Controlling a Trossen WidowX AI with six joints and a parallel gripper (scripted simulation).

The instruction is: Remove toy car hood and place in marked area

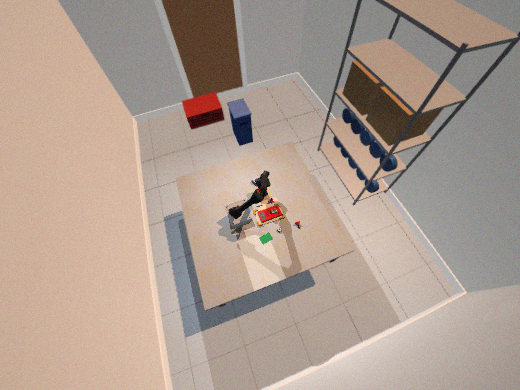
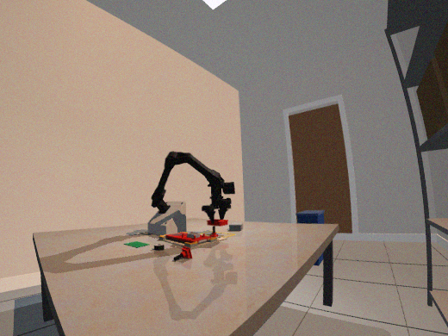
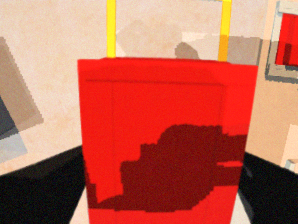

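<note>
The black axle peg is 50 mm ahead of my gripper tip, 100 mm to the right of it and 30 mm below it. Also, from my gripper tip: red hood 10 mm above; green patch 140 mm behind, 410 mm to the right, 60 mm below; black wheel 390 mm to the right, 50 mm below.
</note>
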